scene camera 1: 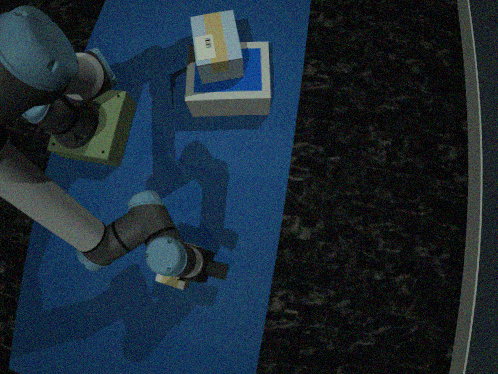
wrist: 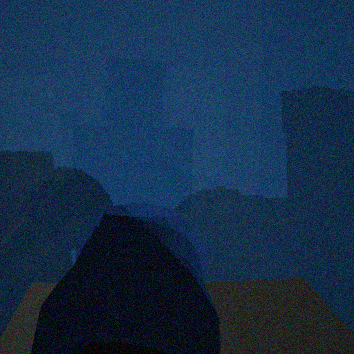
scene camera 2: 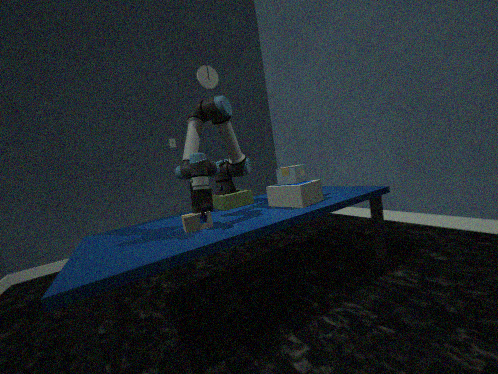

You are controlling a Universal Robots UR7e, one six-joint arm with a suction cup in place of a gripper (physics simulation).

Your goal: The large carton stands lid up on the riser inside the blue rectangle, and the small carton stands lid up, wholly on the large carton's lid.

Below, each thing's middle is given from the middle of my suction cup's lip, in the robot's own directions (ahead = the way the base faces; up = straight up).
Labels:
My suction cup is 80 mm past the small carton [wrist: 284, 308] and 10 mm above it. Also, from my suction cup: large carton [scene camera 1: 218, 55] 20 mm behind, 620 mm to the left, 120 mm above; then riser [scene camera 1: 250, 95] 10 mm ahead, 570 mm to the left, 10 mm above.

